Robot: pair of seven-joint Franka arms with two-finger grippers.
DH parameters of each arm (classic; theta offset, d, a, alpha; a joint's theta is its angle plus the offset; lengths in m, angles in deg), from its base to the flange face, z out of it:
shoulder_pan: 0 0.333 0 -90
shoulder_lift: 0 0 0 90
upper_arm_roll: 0 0.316 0.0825 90
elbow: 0 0 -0.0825 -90
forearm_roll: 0 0.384 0 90
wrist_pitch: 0 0 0.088 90
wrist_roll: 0 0.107 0 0
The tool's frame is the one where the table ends.
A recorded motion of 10 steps. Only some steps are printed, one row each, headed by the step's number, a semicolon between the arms.
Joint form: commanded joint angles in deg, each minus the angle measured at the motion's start. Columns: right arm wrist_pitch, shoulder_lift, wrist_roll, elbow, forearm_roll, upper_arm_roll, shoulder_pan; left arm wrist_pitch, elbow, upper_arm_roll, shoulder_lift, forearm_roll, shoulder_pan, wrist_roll.
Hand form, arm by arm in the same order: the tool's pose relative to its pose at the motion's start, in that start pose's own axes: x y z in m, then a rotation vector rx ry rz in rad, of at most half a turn. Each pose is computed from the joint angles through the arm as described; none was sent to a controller.
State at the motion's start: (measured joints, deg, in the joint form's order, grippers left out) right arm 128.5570 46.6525 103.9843 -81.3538 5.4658 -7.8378 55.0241; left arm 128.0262 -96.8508 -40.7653 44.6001 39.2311 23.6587 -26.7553
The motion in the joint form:
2: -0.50 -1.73 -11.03 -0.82 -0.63 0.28 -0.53; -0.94 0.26 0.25 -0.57 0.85 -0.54 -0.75
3: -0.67 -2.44 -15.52 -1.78 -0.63 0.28 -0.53; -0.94 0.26 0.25 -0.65 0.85 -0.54 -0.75
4: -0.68 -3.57 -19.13 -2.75 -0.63 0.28 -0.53; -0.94 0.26 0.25 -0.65 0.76 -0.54 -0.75
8: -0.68 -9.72 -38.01 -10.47 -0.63 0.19 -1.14; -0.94 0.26 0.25 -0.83 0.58 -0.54 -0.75
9: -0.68 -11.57 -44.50 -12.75 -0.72 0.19 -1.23; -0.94 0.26 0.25 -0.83 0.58 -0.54 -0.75
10: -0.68 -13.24 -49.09 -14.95 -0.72 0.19 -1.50; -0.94 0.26 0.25 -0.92 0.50 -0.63 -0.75
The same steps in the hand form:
2: 0.0050 -0.0001 -0.0144 0.0064 0.0007 -0.1916; 0.0007 0.0011 -0.0047 0.0254 0.0021 -0.0003
3: 0.0066 0.0031 -0.0157 -0.0011 0.0008 -0.2685; 0.0008 0.0010 -0.0055 0.0261 0.0033 -0.0003
4: 0.0080 0.0054 -0.0224 0.0012 -0.0014 -0.3299; 0.0008 0.0010 -0.0055 0.0250 0.0027 -0.0013
8: 0.0282 0.0285 -0.0387 -0.0265 -0.0122 -0.6365; 0.0011 0.0009 -0.0072 0.0244 0.0043 -0.0033
9: 0.0328 0.0364 -0.0436 -0.0335 -0.0169 -0.7462; 0.0011 0.0009 -0.0072 0.0244 0.0043 -0.0033
10: 0.0392 0.0439 -0.0467 -0.0421 -0.0231 -0.8188; 0.0012 0.0019 -0.0081 0.0241 0.0052 -0.0026

